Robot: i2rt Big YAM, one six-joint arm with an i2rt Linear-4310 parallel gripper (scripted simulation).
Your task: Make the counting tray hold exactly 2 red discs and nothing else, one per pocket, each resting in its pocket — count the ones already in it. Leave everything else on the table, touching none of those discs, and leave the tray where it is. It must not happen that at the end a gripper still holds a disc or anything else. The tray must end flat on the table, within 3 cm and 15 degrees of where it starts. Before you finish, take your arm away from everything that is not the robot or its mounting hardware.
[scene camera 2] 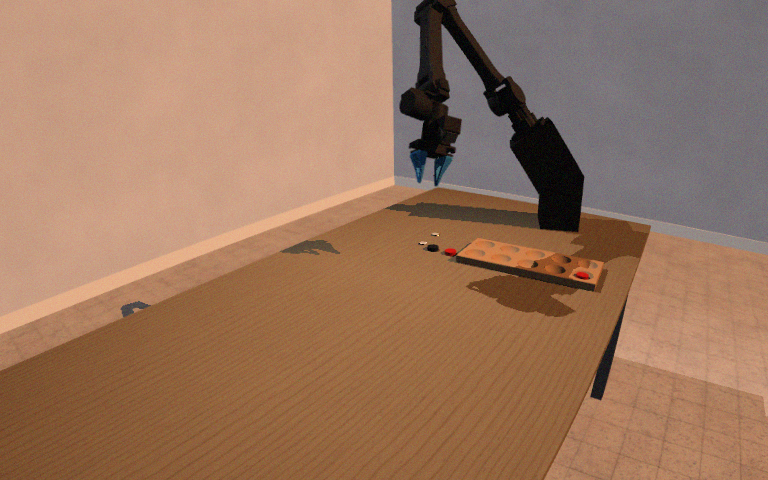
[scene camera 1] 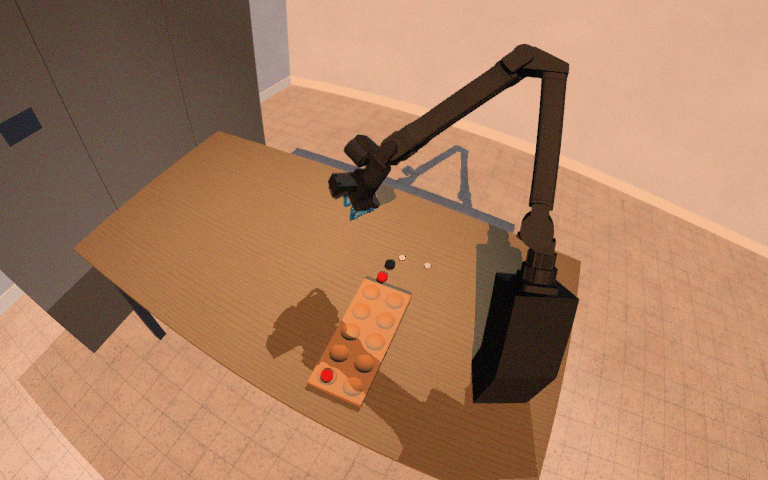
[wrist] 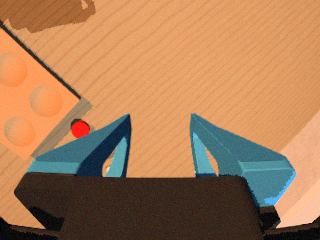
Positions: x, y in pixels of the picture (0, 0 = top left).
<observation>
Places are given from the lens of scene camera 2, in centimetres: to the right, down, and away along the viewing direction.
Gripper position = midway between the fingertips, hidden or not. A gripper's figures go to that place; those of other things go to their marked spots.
my gripper (scene camera 2: 427, 184): 11, -14, 113
wooden counting tray (scene camera 2: 490, 251): 29, 3, 125
</observation>
